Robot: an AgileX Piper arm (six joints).
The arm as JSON. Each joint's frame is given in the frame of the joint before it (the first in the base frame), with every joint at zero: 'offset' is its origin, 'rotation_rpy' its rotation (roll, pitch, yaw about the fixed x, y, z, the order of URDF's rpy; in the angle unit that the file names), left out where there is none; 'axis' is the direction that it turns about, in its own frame. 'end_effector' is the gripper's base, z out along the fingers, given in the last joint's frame.
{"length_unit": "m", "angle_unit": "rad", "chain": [
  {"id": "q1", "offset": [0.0, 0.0, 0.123], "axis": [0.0, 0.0, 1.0]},
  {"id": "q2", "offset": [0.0, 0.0, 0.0], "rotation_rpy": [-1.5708, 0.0, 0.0], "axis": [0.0, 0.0, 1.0]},
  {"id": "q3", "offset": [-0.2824, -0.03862, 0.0], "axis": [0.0, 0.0, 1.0]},
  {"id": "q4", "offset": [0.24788, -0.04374, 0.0], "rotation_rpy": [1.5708, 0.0, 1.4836], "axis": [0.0, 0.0, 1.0]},
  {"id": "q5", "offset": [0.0, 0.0, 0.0], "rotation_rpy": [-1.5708, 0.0, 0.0], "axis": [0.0, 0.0, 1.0]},
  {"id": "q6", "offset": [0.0, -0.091, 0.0], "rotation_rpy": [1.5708, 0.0, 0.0], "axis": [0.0, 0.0, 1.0]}
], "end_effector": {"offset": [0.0, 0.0, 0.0]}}
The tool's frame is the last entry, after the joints.
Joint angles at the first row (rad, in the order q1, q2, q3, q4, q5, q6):
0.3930 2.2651 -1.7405 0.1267 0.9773 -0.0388
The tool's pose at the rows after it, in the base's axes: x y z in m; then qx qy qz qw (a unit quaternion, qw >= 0):
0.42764 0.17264 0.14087 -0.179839 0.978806 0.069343 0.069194
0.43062 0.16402 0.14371 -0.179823 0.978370 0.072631 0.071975
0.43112 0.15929 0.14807 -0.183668 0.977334 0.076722 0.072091
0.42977 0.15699 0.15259 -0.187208 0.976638 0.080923 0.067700
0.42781 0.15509 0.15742 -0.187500 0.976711 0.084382 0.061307
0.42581 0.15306 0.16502 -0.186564 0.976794 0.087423 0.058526
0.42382 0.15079 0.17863 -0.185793 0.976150 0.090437 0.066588
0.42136 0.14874 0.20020 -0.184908 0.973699 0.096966 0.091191
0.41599 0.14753 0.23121 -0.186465 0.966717 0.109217 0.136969
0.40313 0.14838 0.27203 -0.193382 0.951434 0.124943 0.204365
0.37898 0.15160 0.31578 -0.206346 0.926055 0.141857 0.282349
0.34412 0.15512 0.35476 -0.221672 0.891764 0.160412 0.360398
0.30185 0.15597 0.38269 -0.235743 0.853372 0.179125 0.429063
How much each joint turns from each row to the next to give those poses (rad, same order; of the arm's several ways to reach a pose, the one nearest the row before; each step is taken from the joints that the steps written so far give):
-0.0312 -0.0028 0.0006 0.0077 0.0006 -0.0292
-0.0216 -0.0064 0.0007 0.0107 0.0021 -0.0265
-0.0122 -0.0099 0.0006 0.0119 0.0105 -0.0246
-0.0060 -0.0105 0.0008 0.0112 0.0193 -0.0165
-0.0044 -0.0112 0.0003 0.0084 0.0238 -0.0062
-0.0043 -0.0169 -0.0004 0.0060 0.0229 -0.0019
-0.0044 -0.0301 -0.0007 0.0036 0.0144 -0.0008
-0.0041 -0.0482 0.0007 0.0087 -0.0024 -0.0031
-0.0018 -0.0738 0.0100 0.0196 -0.0294 -0.0124
0.0078 -0.1075 0.0294 0.0258 -0.0608 -0.0212
0.0238 -0.1364 0.0597 0.0276 -0.0882 -0.0279
0.0391 -0.1552 0.0922 0.0297 -0.1091 -0.0320
0.0506 -0.1643 0.1227 0.0272 -0.1186 -0.0309

